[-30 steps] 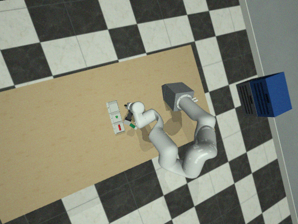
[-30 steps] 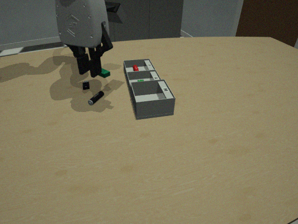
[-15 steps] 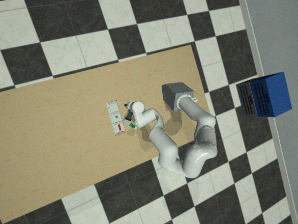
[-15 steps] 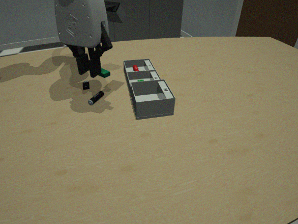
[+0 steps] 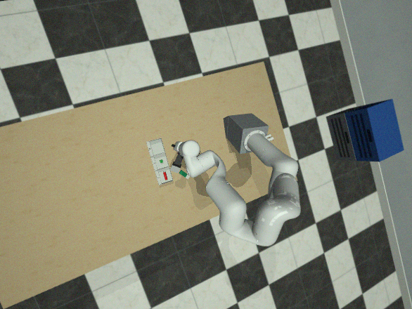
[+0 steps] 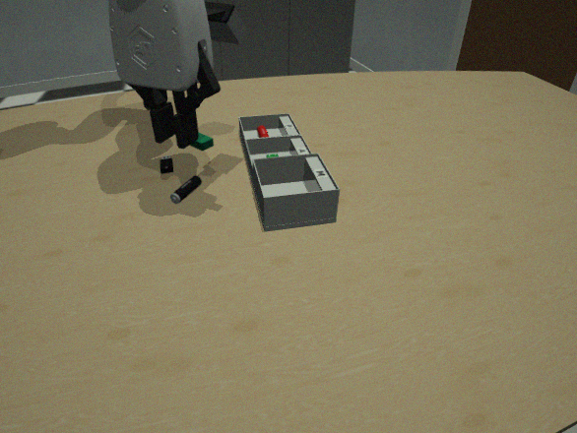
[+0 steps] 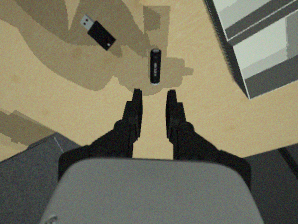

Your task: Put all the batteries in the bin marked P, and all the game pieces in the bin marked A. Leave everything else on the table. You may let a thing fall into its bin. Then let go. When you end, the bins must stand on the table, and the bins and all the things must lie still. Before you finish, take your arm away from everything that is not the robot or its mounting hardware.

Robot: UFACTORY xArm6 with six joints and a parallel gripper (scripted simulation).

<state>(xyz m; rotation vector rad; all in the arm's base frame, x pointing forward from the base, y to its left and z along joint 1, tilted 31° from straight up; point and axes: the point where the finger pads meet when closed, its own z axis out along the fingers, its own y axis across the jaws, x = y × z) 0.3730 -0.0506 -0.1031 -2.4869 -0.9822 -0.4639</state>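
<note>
The black battery lies 9 cm below my hand. Round my hand: bin 13 cm ahead, 2 cm to the left, 7 cm below; then black USB stick 2 cm behind, 8 cm to the left, 9 cm below; then green die 12 cm ahead, 2 cm to the left, 8 cm below.
</note>
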